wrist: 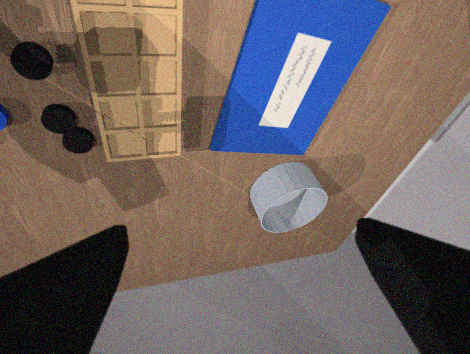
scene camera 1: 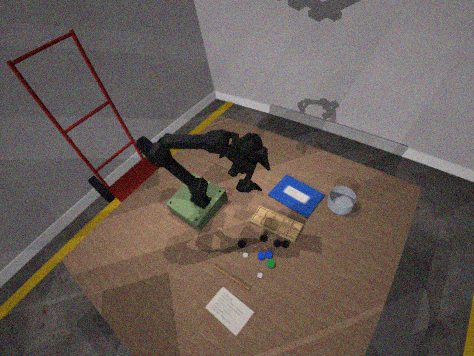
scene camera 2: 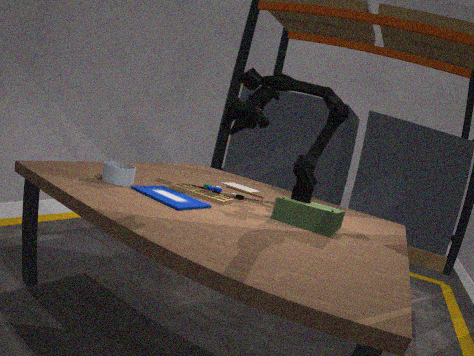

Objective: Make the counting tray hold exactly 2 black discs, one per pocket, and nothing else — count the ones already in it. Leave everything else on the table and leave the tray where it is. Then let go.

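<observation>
The tan counting tray (scene camera 1: pixel 280 225) (wrist: pixel 137 118) lies on the table; part of it is shadowed, and no disc shows in the pockets in view. Several black discs (scene camera 1: pixel 242 243) (wrist: pixel 32 60) lie on the table beside its long side, two of them close together near one end. Two blue discs (scene camera 1: pixel 261 256), a green disc (scene camera 1: pixel 271 263) and two white discs (scene camera 1: pixel 245 255) lie farther from the tray. My gripper (scene camera 1: pixel 265 180) (scene camera 2: pixel 249 129) (wrist: pixel 244 232) is open and empty, high above the table; in the wrist view the tray is at upper left, beyond the fingertips.
A blue booklet (scene camera 1: pixel 282 187) (scene camera 2: pixel 187 203) (wrist: pixel 325 90) lies beside the tray's other long side. A clear round cup (scene camera 1: pixel 342 201) (scene camera 2: pixel 119 174) (wrist: pixel 282 182) stands past the booklet. A thin stick (scene camera 1: pixel 232 277) and a written paper (scene camera 1: pixel 230 311) lie beyond the discs.
</observation>
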